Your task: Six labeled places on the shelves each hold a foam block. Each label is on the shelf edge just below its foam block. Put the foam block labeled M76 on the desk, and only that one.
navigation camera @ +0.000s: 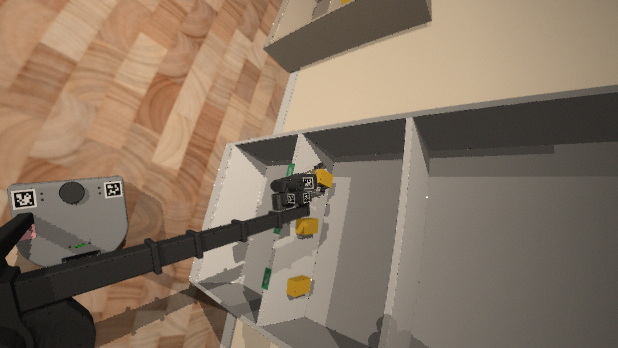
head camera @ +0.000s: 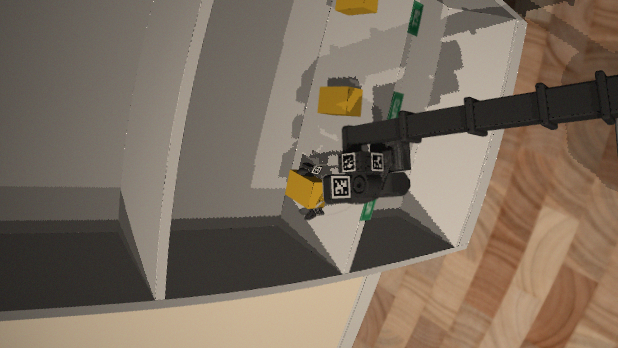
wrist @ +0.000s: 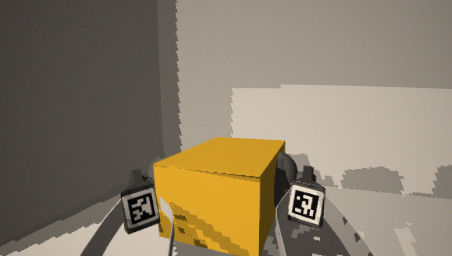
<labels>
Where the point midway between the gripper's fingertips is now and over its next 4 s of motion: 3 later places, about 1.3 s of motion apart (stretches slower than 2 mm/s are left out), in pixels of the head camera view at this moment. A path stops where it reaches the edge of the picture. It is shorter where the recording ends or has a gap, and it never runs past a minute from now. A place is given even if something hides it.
My gripper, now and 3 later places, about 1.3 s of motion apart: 301, 191; 337, 189; 408, 185; 452, 184
</labels>
